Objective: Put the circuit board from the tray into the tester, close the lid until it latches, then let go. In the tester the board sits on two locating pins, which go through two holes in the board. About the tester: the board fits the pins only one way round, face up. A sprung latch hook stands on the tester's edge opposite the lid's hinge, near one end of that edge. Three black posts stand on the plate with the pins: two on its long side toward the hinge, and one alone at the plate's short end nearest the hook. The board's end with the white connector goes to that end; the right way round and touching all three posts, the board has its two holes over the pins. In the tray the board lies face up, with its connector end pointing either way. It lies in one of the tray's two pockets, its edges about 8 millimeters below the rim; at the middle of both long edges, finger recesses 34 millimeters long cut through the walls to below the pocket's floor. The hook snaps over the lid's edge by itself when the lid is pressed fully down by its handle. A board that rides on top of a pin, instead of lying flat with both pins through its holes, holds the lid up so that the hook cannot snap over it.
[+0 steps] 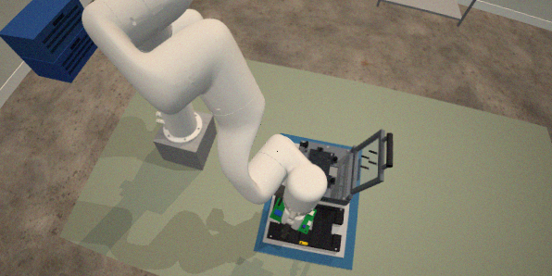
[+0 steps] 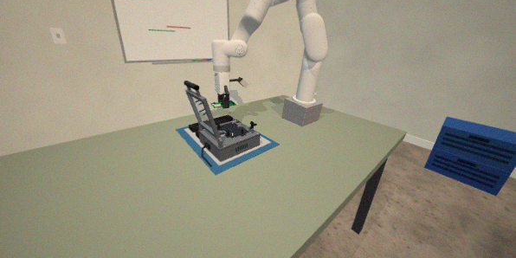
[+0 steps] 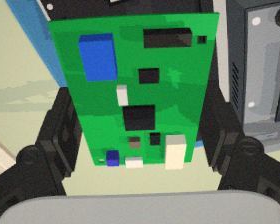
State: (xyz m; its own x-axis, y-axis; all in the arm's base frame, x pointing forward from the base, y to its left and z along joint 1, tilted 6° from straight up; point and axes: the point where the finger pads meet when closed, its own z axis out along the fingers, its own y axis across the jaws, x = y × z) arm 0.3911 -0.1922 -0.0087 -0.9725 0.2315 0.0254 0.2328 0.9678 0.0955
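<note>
The green circuit board lies right at my hand. From my hand the other things lie so: tester lid (180 mm ahead, 170 mm to the left, 60 mm above); then latch hook (230 mm to the left, 40 mm below).
</note>
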